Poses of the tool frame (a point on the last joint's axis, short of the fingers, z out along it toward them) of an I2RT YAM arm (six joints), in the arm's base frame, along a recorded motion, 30 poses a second.
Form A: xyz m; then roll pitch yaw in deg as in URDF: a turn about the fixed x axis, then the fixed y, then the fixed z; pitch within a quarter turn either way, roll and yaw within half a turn.
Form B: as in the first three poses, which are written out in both.
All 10 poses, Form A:
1: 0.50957, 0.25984, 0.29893, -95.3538, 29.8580, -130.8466
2: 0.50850, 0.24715, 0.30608, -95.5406, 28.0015, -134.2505
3: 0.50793, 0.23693, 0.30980, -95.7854, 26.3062, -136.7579
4: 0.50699, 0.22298, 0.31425, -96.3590, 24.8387, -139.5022
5: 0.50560, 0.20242, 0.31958, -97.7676, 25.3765, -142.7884
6: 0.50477, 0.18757, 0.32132, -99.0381, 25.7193, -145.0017
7: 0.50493, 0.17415, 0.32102, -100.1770, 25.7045, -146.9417
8: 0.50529, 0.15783, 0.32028, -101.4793, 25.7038, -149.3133
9: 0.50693, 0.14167, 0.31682, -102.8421, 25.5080, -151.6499
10: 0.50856, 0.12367, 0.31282, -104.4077, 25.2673, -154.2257
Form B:
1: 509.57, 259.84, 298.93, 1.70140, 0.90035, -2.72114
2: 508.50, 247.15, 306.08, 1.69885, 0.83991, -2.74651
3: 507.93, 236.93, 309.80, 1.70025, 0.79539, -2.77313
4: 506.99, 222.98, 314.25, 1.70845, 0.74886, -2.79975
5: 505.60, 202.42, 319.58, 1.73134, 0.70147, -2.79924
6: 504.77, 187.57, 321.32, 1.75259, 0.67165, -2.80170
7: 504.93, 174.15, 321.02, 1.77136, 0.64493, -2.80834
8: 505.29, 157.83, 320.28, 1.79165, 0.61183, -2.81327
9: 506.93, 141.67, 316.82, 1.81282, 0.57903, -2.82074
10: 508.56, 123.67, 312.82, 1.83675, 0.54310, -2.82800
